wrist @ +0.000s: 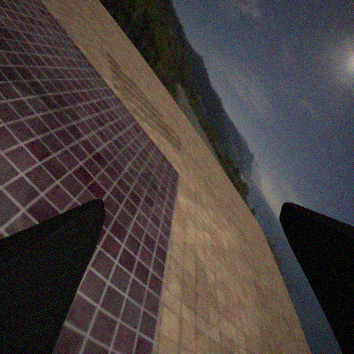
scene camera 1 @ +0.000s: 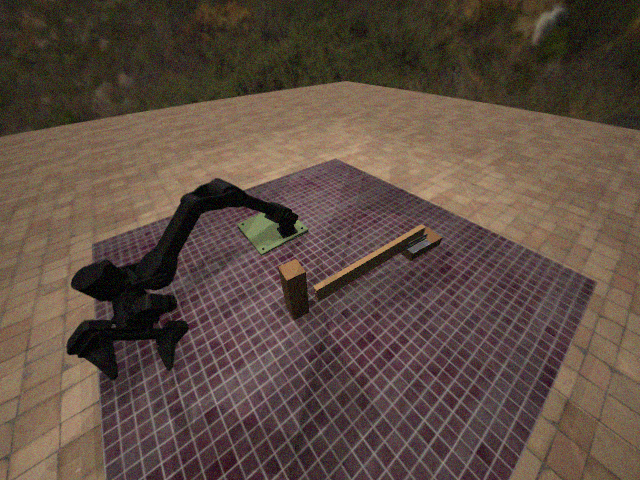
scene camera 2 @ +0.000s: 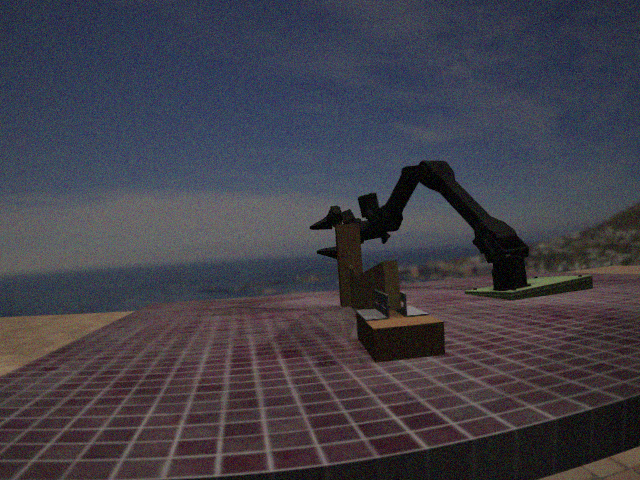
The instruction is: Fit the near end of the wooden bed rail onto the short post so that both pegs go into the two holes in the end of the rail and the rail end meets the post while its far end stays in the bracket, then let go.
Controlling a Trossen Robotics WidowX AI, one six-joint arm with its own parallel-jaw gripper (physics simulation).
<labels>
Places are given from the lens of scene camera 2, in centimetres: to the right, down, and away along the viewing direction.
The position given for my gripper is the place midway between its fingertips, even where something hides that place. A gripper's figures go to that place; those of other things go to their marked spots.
my gripper (scene camera 2: 313, 239): -2, 0, 141
wooden bed rail (scene camera 2: 384, 277): 8, 4, 59
grey bracket (scene camera 2: 380, 312): 8, 9, 62
</labels>
